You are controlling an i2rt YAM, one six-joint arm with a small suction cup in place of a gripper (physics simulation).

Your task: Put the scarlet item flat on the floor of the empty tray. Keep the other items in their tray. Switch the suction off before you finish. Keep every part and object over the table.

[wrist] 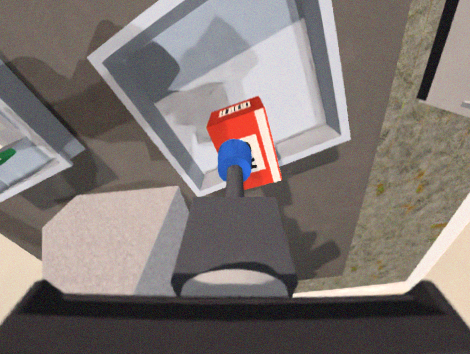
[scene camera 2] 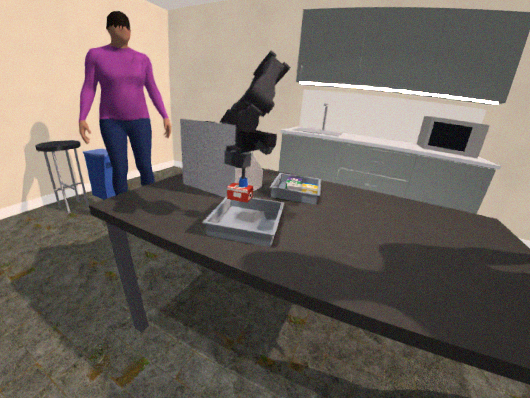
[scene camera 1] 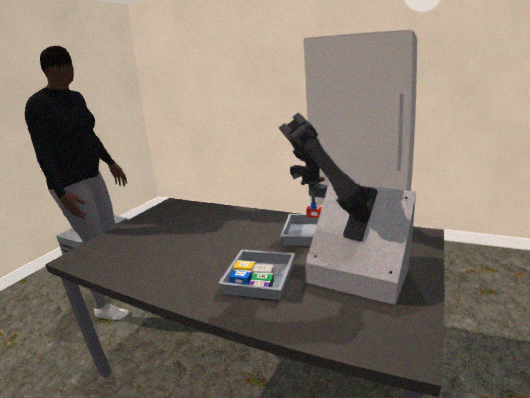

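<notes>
The scarlet box hangs upright and level from my blue suction cup, which is shut on its top face. The box is above the empty grey tray, over its side nearest the arm's base, higher than the rim. Part of this tray is hidden behind the base block in scene camera 1. The other tray holds several boxes: yellow, blue, white, green and purple.
The speckled base block stands close beside the empty tray, with the arm mounted on it. The dark table's edge runs near the empty tray. Two people stand beyond the table, one in black, one in purple.
</notes>
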